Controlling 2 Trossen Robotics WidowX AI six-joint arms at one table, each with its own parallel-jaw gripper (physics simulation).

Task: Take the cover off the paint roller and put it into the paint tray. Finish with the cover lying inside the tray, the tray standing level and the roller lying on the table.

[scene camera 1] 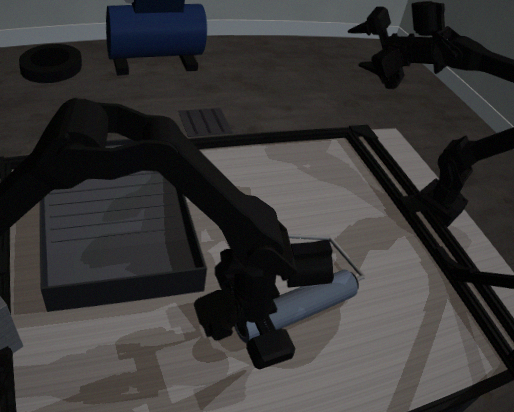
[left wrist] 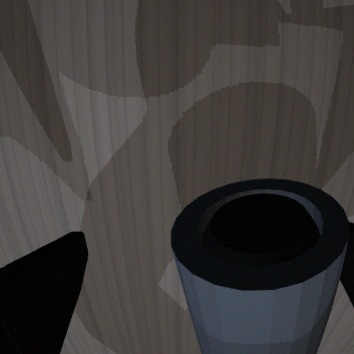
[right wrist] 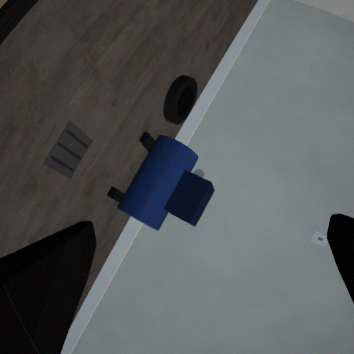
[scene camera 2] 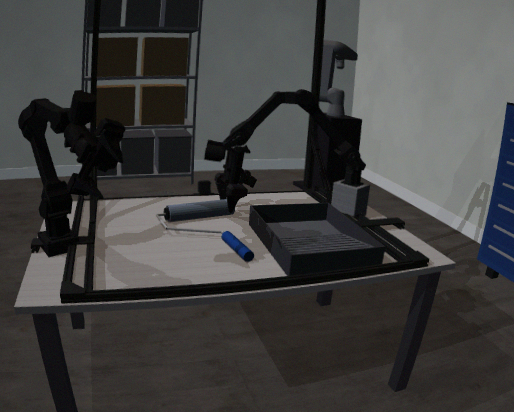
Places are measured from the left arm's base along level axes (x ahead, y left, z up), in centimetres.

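Pixels of known places: left gripper, fingertip midpoint: [scene camera 1: 250, 335] [left wrist: 210, 240] [scene camera 2: 226, 208]; right gripper, fingertip midpoint: [scene camera 1: 353, 47] [right wrist: 214, 231] [scene camera 2: 111, 180]; left arm's base at its link origin: [scene camera 2: 352, 183]; right arm's base at its link origin: [scene camera 1: 443, 197] [scene camera 2: 57, 234].
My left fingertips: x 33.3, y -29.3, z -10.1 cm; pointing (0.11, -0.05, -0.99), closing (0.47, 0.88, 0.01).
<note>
For each thing: its middle in the pictures, then the offset to it from my left fingertips. "spot": a spot on its surface instead.
- grey-blue cover at the middle of its body: [scene camera 1: 297, 304] [scene camera 2: 200, 210] dx +10.2, dy -2.0, dz +0.9 cm
- roller's blue handle at a spot on its surface: [scene camera 2: 237, 245] spot: dx +22.1, dy +26.2, dz +1.2 cm
- wire frame at a spot on its surface: [scene camera 2: 195, 230] spot: dx +22.7, dy +9.6, dz +0.5 cm
- dark paint tray at the middle of its body: [scene camera 1: 113, 212] [scene camera 2: 312, 234] dx +0.4, dy +35.8, dz +1.5 cm
The grey-blue cover [scene camera 1: 317, 301] [scene camera 2: 197, 210] [left wrist: 262, 317] is on the paint roller, which lies on the table. The roller's blue handle [scene camera 2: 237, 245] and wire frame [scene camera 2: 195, 230] show in scene camera 2. The dark paint tray [scene camera 1: 125, 290] [scene camera 2: 336, 261] stands level beside it. My left gripper [scene camera 2: 232, 207] [left wrist: 210, 240] is open and low at the cover's free end; in the left wrist view the open end lies between the fingers, nearer the right one. Its fingertips are largely hidden in scene camera 1. My right gripper [scene camera 1: 355, 48] [right wrist: 214, 231] is open and raised, away from the roller.
A black rail frame [scene camera 1: 275, 135] [scene camera 2: 240, 289] runs along the table edges. My left arm [scene camera 1: 200, 185] [scene camera 2: 260, 115] arches over the tray and roller. A blue tank [scene camera 1: 156, 31] [right wrist: 160, 181] and a tyre [scene camera 1: 30, 72] [right wrist: 171, 102] are on the floor beyond the table.
</note>
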